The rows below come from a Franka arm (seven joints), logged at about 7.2 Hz.
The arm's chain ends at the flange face. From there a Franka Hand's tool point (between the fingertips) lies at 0.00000 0.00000 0.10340 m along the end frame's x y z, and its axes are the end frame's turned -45 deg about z.
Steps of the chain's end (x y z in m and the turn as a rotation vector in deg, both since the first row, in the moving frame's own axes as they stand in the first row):
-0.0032, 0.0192, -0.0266, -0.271, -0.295, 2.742
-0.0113, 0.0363, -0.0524, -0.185, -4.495, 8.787
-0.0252, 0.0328, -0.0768, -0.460, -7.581, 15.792
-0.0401, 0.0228, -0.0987, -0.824, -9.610, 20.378
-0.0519, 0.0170, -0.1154, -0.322, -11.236, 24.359
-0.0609, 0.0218, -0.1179, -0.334, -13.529, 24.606
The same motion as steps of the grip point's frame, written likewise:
-0.0166, 0.0113, -0.0266, 0.017, -0.400, 2.742
-0.0392, 0.0117, -0.0527, 3.048, -3.309, 8.787
-0.0499, -0.0050, -0.0777, 5.035, -5.686, 15.792
-0.0555, -0.0255, -0.1001, 6.213, -7.378, 20.378
-0.0600, -0.0412, -0.1174, 7.717, -8.173, 24.359
-0.0719, -0.0475, -0.1207, 9.330, -9.803, 24.606

